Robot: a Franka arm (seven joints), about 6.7 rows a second.
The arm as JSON. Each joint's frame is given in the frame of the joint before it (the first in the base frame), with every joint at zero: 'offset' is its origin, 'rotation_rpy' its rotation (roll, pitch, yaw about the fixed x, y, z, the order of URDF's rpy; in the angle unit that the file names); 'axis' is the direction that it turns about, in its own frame. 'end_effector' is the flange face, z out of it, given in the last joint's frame.
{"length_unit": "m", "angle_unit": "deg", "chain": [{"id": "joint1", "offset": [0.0, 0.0, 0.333], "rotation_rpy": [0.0, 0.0, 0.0], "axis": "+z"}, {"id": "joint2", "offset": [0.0, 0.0, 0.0], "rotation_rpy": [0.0, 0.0, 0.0], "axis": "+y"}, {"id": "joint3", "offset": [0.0, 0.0, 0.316], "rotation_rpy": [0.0, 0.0, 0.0], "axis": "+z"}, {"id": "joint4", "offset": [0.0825, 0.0, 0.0], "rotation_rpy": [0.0, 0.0, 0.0], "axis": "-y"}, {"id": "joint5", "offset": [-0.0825, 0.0, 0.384], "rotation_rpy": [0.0, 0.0, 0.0], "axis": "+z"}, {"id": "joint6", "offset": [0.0, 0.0, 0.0], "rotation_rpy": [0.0, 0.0, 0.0], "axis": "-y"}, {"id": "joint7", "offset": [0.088, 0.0, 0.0], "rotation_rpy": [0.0, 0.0, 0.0], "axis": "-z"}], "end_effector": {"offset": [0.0, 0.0, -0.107], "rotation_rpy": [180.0, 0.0, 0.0]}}
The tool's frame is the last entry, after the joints.
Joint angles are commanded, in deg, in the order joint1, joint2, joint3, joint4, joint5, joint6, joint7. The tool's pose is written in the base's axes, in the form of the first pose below.
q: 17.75 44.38 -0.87 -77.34 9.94 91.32 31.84
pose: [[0.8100 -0.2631 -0.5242 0.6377], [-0.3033 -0.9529 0.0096 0.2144], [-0.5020 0.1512 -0.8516 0.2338], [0 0 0 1]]
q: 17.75 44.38 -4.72 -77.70 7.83 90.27 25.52
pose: [[0.8269 -0.1984 -0.5261 0.6452], [-0.2597 -0.9647 -0.0445 0.1743], [-0.4987 0.1734 -0.8492 0.2311], [0 0 0 1]]
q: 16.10 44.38 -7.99 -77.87 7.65 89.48 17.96
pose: [[0.8320 -0.1538 -0.5330 0.6542], [-0.2097 -0.9767 -0.0455 0.1243], [-0.5136 0.1496 -0.8449 0.2315], [0 0 0 1]]
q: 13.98 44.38 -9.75 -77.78 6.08 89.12 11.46
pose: [[0.8399 -0.1030 -0.5329 0.6606], [-0.1584 -0.9856 -0.0592 0.0806], [-0.5191 0.1342 -0.8441 0.2336], [0 0 0 1]]
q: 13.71 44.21 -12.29 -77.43 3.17 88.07 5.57
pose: [[0.8446 -0.0267 -0.5347 0.6633], [-0.1041 -0.9879 -0.1152 0.0484], [-0.5251 0.1530 -0.8372 0.2409], [0 0 0 1]]
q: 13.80 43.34 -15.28 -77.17 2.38 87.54 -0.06
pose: [[0.8519 0.0247 -0.5231 0.6665], [-0.0549 -0.9892 -0.1361 0.0205], [-0.5208 0.1446 -0.8414 0.2571], [0 0 0 1]]
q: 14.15 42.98 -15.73 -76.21 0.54 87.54 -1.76
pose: [[0.8628 0.0651 -0.5014 0.6712], [-0.0256 -0.9848 -0.1720 0.0184], [-0.5050 0.1612 -0.8480 0.2691], [0 0 0 1]]
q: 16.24 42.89 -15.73 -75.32 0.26 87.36 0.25
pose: [[0.8730 0.0727 -0.4824 0.6735], [-0.0260 -0.9805 -0.1949 0.0438], [-0.4871 0.1827 -0.8540 0.2763], [0 0 0 1]]
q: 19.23 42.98 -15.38 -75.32 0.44 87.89 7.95
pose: [[0.8851 0.0087 -0.4653 0.6709], [-0.1038 -0.9709 -0.2156 0.0826], [-0.4537 0.2391 -0.8585 0.2748], [0 0 0 1]]
